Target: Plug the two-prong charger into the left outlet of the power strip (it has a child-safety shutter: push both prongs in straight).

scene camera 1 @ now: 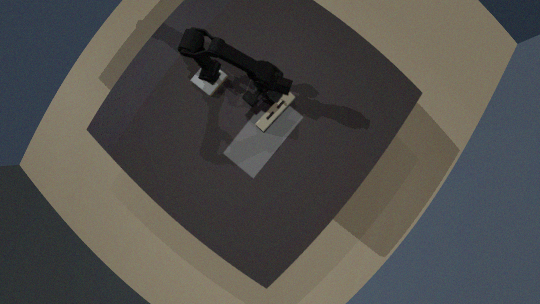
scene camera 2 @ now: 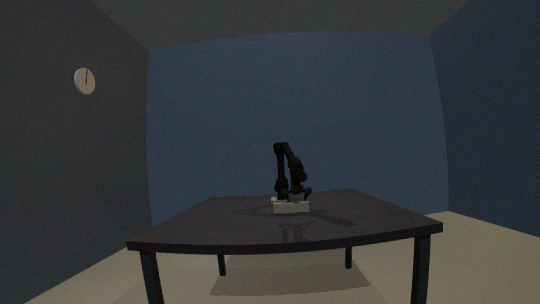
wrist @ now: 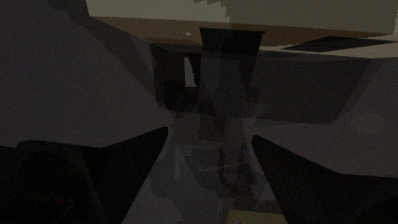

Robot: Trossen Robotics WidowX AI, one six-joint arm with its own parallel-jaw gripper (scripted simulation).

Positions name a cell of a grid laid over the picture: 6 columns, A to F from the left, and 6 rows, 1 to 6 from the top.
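A two-prong charger (wrist: D2) is what I can see here, and then there's my gripper (wrist: D4), which is open and holding nothing.
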